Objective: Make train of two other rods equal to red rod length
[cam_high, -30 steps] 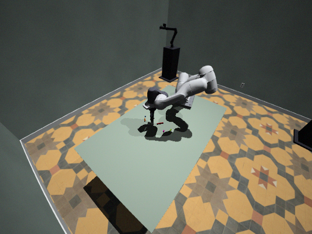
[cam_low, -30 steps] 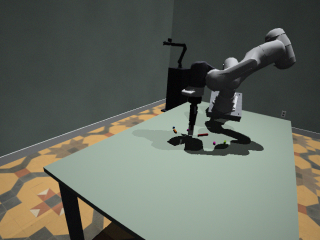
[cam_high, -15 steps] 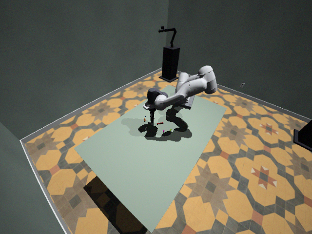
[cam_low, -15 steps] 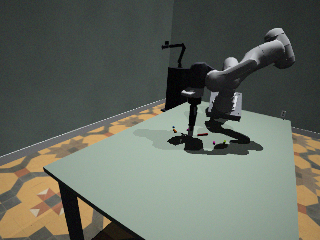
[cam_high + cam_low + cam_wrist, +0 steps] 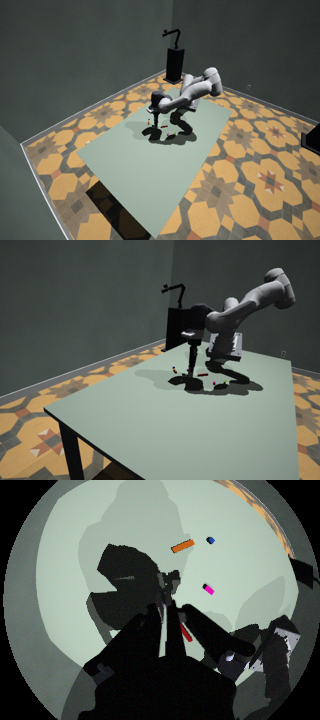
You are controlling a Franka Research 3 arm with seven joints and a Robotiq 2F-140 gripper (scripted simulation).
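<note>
The grey rod is 30 mm below my hand. The rest, counted from my hand: red rod: 70 mm behind, 50 mm to the left, 30 mm below; then blue rod: 140 mm to the right, 30 mm below, 30 mm behind; then orange rod: 100 mm to the right, 30 mm below, 10 mm ahead.
</note>
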